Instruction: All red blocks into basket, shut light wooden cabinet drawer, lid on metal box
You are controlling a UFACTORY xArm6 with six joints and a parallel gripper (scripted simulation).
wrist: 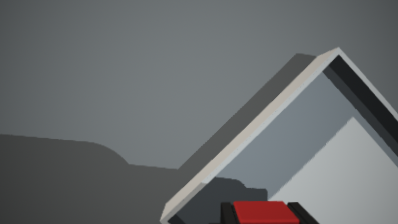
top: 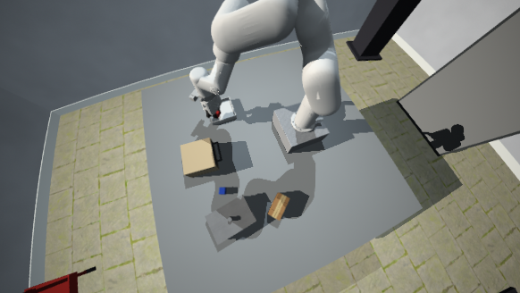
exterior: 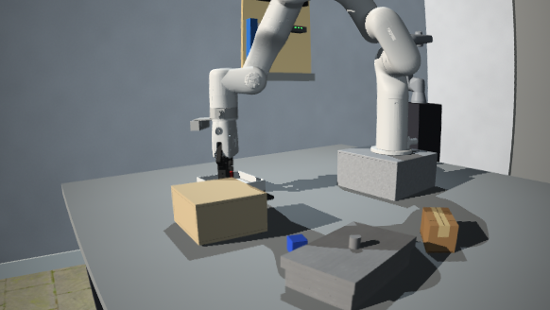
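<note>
The white basket is 4 cm to the right of my hand, 4 cm below it and 2 cm behind it. Also, from my hand: blue block: 42 cm to the left, 4 cm below; drawer: 24 cm to the left, 8 cm ahead, 1 cm below; light wooden cabinet: 25 cm to the left, 9 cm ahead, 1 cm below.
</note>
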